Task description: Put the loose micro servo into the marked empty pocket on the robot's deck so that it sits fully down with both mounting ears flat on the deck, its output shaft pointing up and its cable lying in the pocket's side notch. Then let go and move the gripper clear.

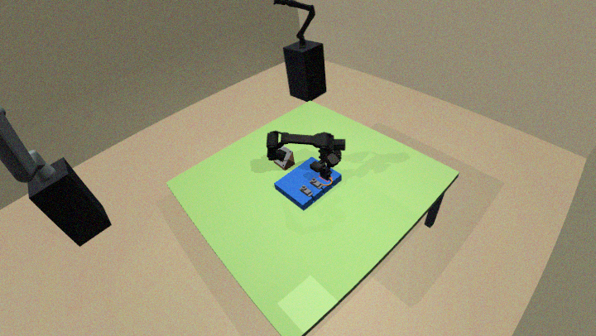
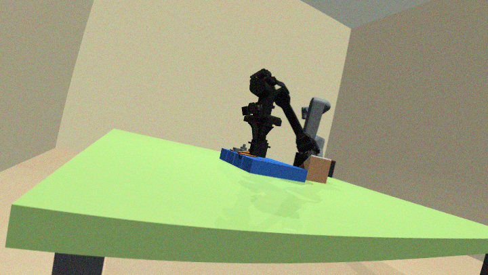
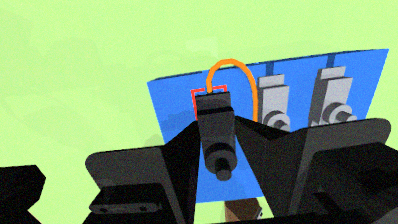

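Right now my gripper tip is 130 mm past the blue deck, 80 mm above it and 70 mm to the left of it.
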